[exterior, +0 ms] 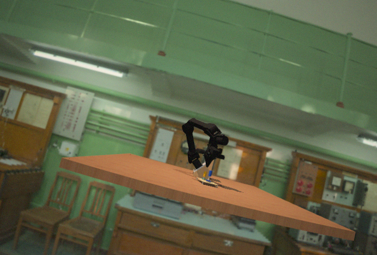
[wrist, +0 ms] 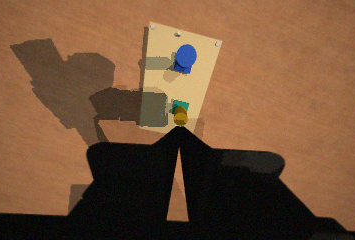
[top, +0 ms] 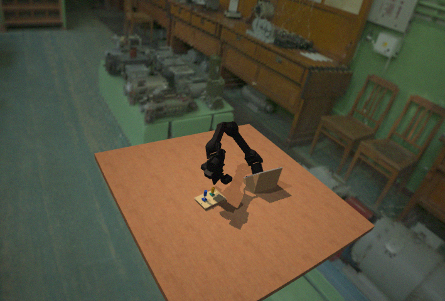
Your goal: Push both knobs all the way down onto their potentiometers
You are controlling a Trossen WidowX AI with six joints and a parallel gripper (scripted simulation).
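Right now my gripper tip is 50 mm above the yellow knob. From my gripper tip the other things lie so: blue knob 60 mm ahead, 20 mm to the left, 30 mm below.
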